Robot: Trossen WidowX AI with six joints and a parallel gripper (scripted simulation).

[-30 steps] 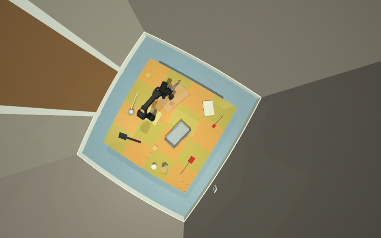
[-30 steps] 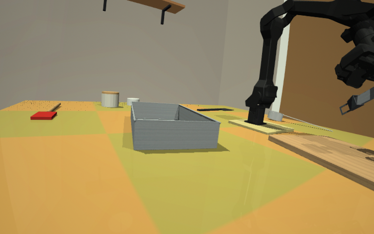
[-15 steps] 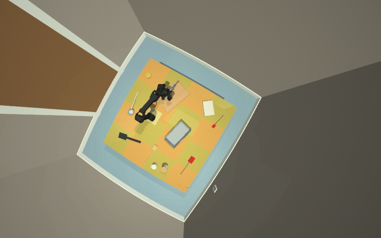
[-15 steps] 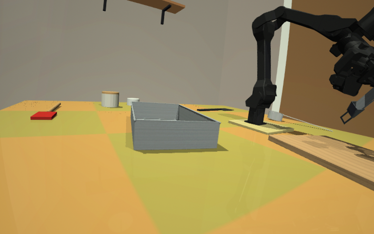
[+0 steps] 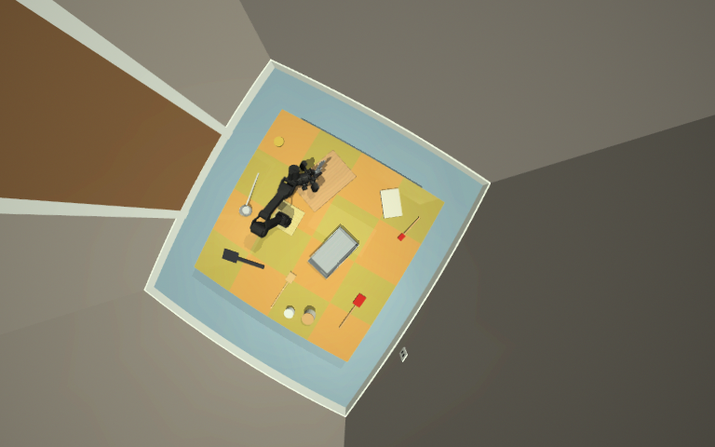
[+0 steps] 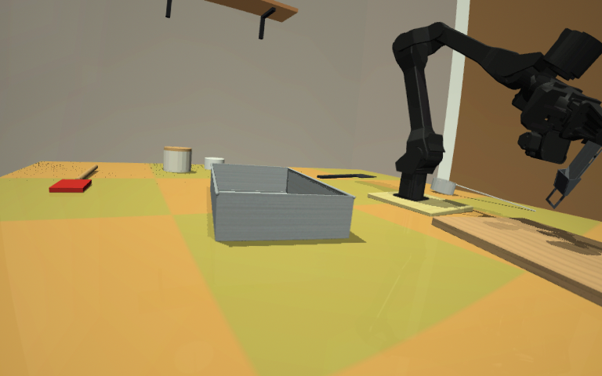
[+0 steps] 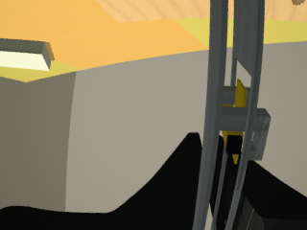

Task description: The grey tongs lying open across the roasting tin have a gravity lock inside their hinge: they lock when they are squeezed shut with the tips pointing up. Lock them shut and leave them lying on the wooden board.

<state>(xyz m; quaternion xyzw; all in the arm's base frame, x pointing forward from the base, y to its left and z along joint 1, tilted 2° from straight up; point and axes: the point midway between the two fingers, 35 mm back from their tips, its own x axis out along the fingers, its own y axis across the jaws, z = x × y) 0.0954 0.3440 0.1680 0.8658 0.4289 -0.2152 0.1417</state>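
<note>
My gripper tip is now 10 mm past the thin tong arm, 10 mm to the left of it and 50 mm below it. Also, from my gripper tip: yellow lock piece (30 mm behind, 40 mm to the right); then white block (460 mm ahead, 30 mm to the left, 140 mm below); then wooden board (20 mm to the right, 150 mm below).
</note>
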